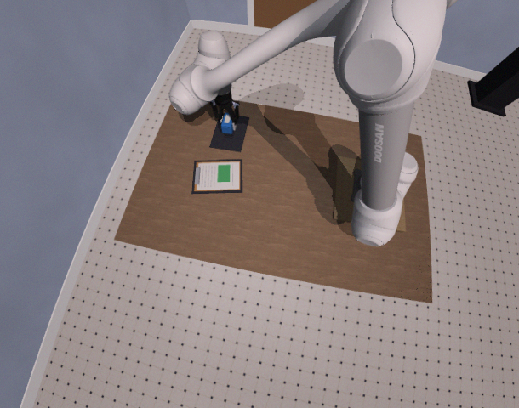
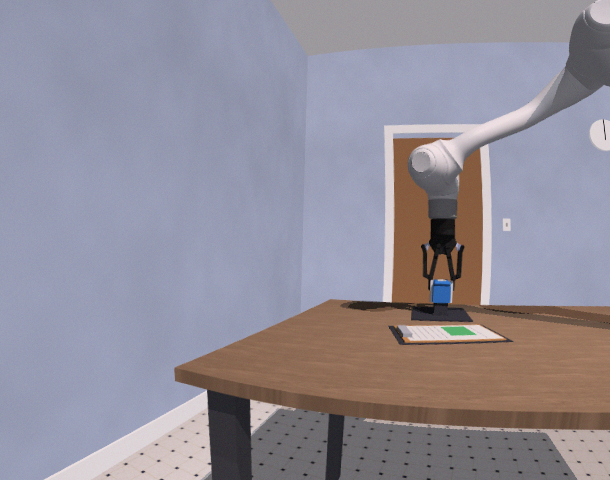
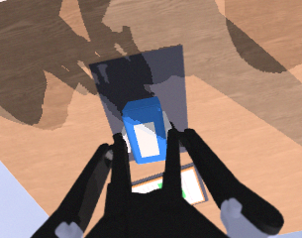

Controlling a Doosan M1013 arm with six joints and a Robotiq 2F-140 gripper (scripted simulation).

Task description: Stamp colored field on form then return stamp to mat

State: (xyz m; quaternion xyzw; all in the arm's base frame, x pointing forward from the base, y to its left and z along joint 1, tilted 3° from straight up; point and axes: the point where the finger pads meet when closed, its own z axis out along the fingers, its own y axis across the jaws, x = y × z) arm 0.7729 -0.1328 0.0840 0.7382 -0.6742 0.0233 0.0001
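My hand is 20 mm above the blue stamp. Also, from my hand: dark mat 70 mm below; clipboard form 270 mm to the left, 60 mm below, 10 mm behind.
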